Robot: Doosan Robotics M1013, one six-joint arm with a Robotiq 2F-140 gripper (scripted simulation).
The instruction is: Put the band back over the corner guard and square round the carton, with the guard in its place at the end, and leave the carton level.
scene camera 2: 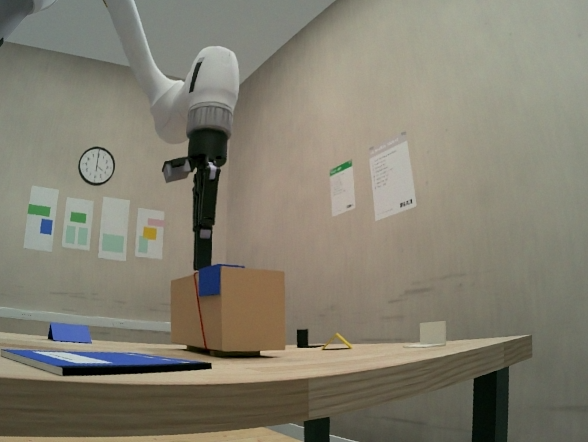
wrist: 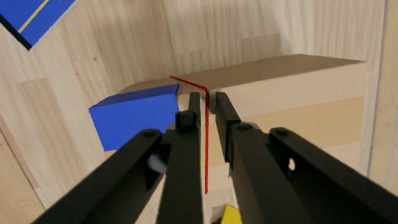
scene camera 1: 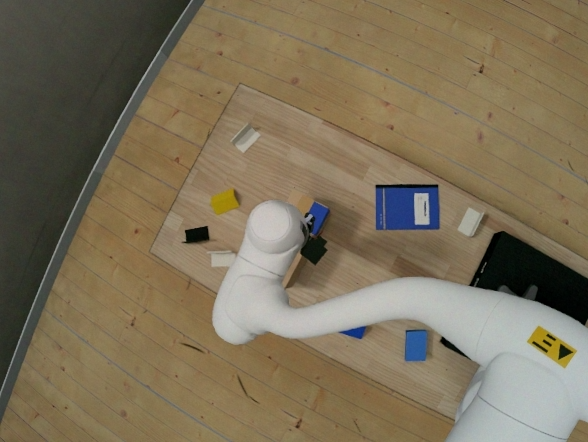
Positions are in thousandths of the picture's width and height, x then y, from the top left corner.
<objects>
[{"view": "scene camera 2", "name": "my gripper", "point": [344,610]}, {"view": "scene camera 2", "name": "brown carton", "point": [424,709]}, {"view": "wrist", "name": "my gripper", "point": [521,480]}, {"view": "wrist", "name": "brown carton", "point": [805,440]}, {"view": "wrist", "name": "corner guard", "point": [295,529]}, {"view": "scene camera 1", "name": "brown carton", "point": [499,617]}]
</objects>
